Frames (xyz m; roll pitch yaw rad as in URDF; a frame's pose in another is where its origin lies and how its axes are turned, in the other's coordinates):
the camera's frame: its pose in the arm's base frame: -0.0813 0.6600 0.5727 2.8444 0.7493 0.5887
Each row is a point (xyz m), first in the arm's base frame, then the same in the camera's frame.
Working: the arm's base frame: its pose in the camera's frame: 0.1713 0.3856 0.7695 -2.4288 0.3887 0.8526

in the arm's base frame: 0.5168 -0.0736 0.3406
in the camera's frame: 0.2240 0.8691 0.3797
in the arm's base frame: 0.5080 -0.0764 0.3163
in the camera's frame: 0.2341 0.8597 0.4018
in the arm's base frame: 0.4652 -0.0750 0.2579
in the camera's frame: 0.2484 0.8164 0.4580
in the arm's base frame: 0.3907 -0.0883 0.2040
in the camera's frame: 0.2343 0.7620 0.5321
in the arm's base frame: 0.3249 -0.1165 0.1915
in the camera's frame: 0.1913 0.7328 0.5828
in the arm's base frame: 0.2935 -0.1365 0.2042
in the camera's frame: 0.1554 0.7273 0.5979
